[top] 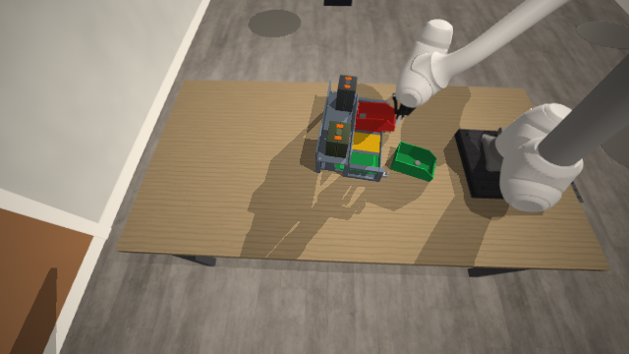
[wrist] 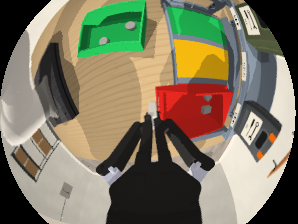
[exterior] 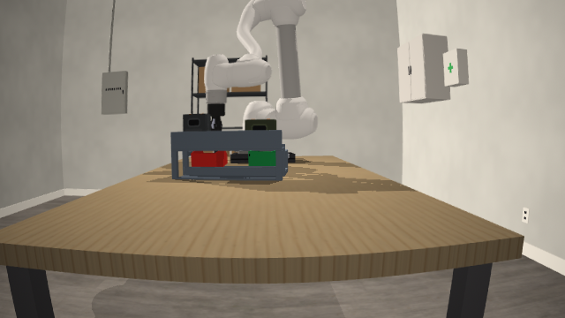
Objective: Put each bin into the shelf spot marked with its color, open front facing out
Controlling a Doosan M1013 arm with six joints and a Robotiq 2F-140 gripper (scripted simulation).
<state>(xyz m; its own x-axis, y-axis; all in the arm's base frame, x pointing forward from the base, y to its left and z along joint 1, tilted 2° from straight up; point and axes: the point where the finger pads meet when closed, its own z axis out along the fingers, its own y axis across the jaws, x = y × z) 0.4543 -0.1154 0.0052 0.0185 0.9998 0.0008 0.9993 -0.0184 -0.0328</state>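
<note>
Right now my hand is 100 mm short of the red bin and 10 mm above it. From my hand the other things lie so: green bin: 70 mm behind, 200 mm to the left, 20 mm below.
</note>
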